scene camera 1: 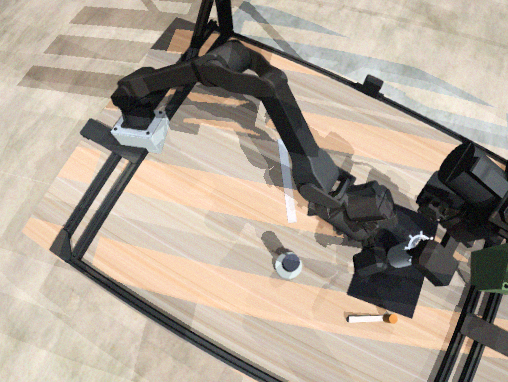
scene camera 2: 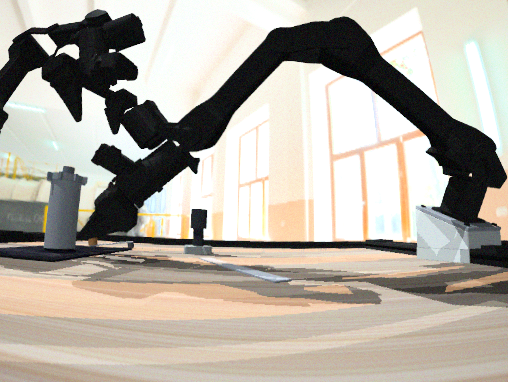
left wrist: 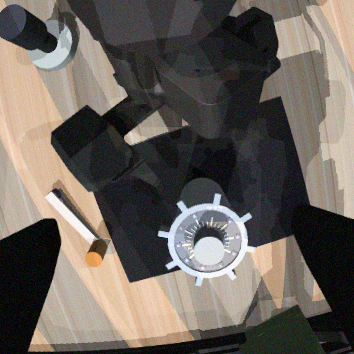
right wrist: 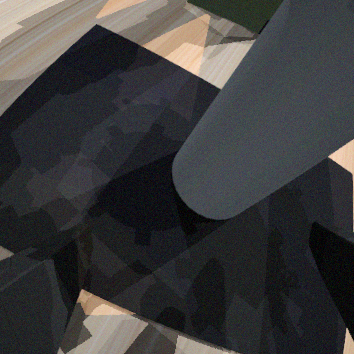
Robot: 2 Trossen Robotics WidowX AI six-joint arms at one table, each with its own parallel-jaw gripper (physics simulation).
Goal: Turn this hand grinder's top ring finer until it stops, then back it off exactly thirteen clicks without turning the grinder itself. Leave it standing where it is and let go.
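Frame: origin at the left arm's base, x ahead, y left, z up, level; metres.
Seen in the pictures: left gripper, between the fingertips: [scene camera 1: 420, 232] [scene camera 2: 98, 128] [left wrist: 177, 224]; right gripper, between the fingertips: [scene camera 1: 383, 243] [scene camera 2: 85, 228] [left wrist: 193, 157] [right wrist: 202, 235]; right arm's base, origin of its link: [scene camera 1: 138, 120] [scene camera 2: 457, 215].
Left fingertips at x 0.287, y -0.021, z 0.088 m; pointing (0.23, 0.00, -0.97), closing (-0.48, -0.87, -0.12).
Pixels of each thing's top centre, then the offset from my left fingertips to it.
- grey hand grinder, centre of its top: [left wrist: 208, 250] [scene camera 1: 424, 247] [scene camera 2: 69, 167] dx -0.045, dy +0.009, dz -0.075 m
- black mat, centre of its top: [right wrist: 209, 183] [left wrist: 200, 196] [scene camera 2: 60, 249] [scene camera 1: 395, 256] dx -0.043, dy +0.009, dz -0.219 m
- pale round base, centre of its top: [left wrist: 10, 21] [scene camera 1: 291, 262] [scene camera 2: 199, 209] dx +0.200, dy +0.064, dz -0.132 m
- white stick with an orange tip, centre of its top: [left wrist: 67, 231] [scene camera 1: 374, 319] [scene camera 2: 111, 231] dx +0.005, dy +0.154, dz -0.187 m
- pale strip, centre of its top: [scene camera 2: 232, 266] [scene camera 1: 286, 179] dx +0.231, dy -0.136, dz -0.220 m
The grey hand grinder [scene camera 1: 399, 255] [scene camera 2: 69, 210] [right wrist: 267, 116] stands upright on a black mat [scene camera 1: 389, 295] [left wrist: 140, 246] [right wrist: 70, 105]. Its pale toothed top ring [scene camera 1: 417, 240] [left wrist: 207, 242] faces up in the left wrist view. My right gripper [scene camera 1: 383, 244] [scene camera 2: 95, 227] [right wrist: 202, 235] is open and low over the mat, its fingers to either side of the grinder's lower body without touching it. My left gripper [scene camera 2: 95, 114] [left wrist: 177, 224] is open and hangs high above the ring.
A dark cylinder on a pale round base [scene camera 1: 289, 264] [scene camera 2: 198, 227] [left wrist: 35, 35] stands mid-table. A white stick with an orange tip [scene camera 1: 371, 318] [left wrist: 74, 219] lies beside the mat. A pale strip [scene camera 1: 287, 178] [scene camera 2: 245, 270] lies flat. A black rail [scene camera 1: 158, 314] edges the table.
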